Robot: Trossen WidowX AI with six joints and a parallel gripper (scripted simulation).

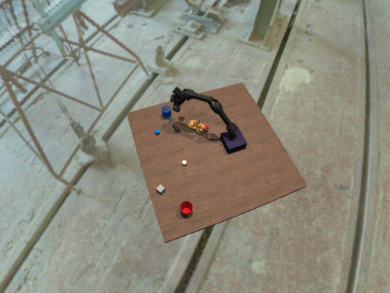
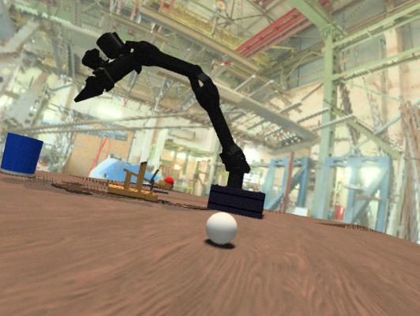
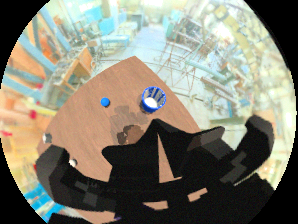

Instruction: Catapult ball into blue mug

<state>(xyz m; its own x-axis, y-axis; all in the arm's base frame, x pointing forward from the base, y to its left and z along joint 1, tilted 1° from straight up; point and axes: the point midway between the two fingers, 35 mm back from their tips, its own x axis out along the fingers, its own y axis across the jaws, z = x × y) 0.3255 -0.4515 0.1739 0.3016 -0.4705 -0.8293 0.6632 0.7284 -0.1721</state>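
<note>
Now: the small red ball 200 mm behind my gripper tip, 260 mm to the left of it and 160 mm below it. Round my gripper tip: catapult: 150 mm behind, 220 mm to the left, 170 mm below; then blue ball: 220 mm ahead, 50 mm to the left, 200 mm below; then blue mug: 40 mm ahead, 90 mm to the right, 200 mm below.
</note>
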